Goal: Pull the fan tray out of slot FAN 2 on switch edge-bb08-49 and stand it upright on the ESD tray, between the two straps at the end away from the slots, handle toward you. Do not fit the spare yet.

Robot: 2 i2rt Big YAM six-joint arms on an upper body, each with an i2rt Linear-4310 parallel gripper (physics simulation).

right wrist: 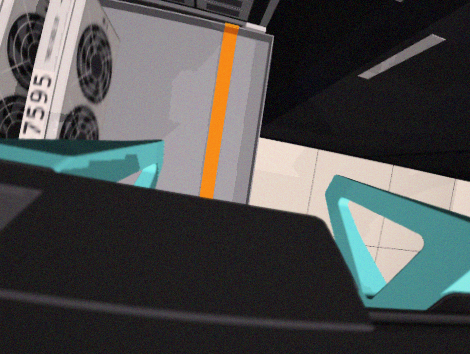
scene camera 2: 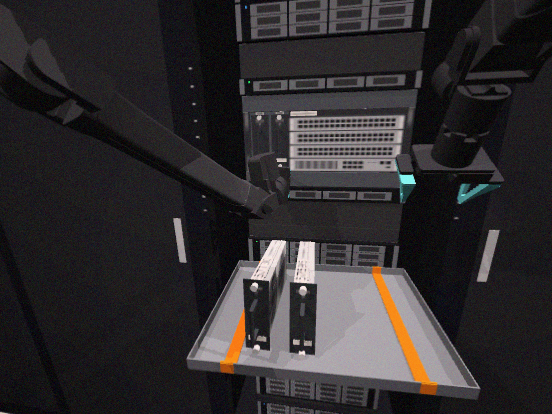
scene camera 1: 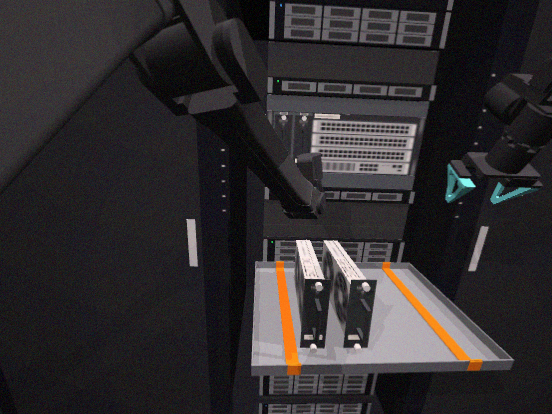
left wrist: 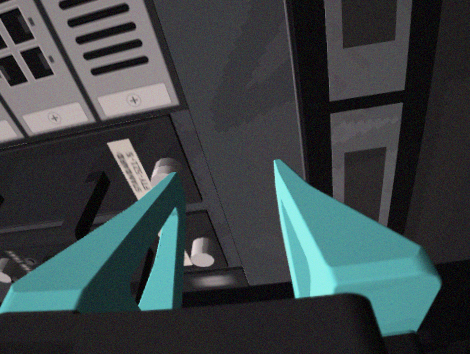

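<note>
Two dark fan trays sit in the switch: one beside the line cards (scene camera 1: 303, 137) (scene camera 2: 279, 140) (left wrist: 55, 185), the other (scene camera 2: 259, 140) (left wrist: 212, 231) on its outer side. Slot labels are unreadable. My left gripper (left wrist: 227, 178) is partly open and empty, in front of the thumbscrew end of the fan trays; in scene camera 2 its fingers are mostly hidden. My right gripper (scene camera 1: 472, 200) (scene camera 2: 431, 200) (right wrist: 251, 168) is wide open and empty, above the right side of the ESD tray (scene camera 1: 380, 367) (scene camera 2: 325, 378) (right wrist: 155, 55). Orange straps (scene camera 1: 286, 320) (scene camera 1: 425, 315) (scene camera 2: 400, 325) (right wrist: 218, 110) cross the tray.
Two fan trays (scene camera 1: 314, 315) (scene camera 1: 360, 315) (scene camera 2: 257, 320) (scene camera 2: 303, 320) stand upright side by side toward the left of the ESD tray, handles toward the scene cameras. Line cards (scene camera 1: 365, 140) (scene camera 2: 345, 135) fill the rest of the switch. A server (scene camera 1: 372, 196) (scene camera 2: 342, 195) sits below the switch.
</note>
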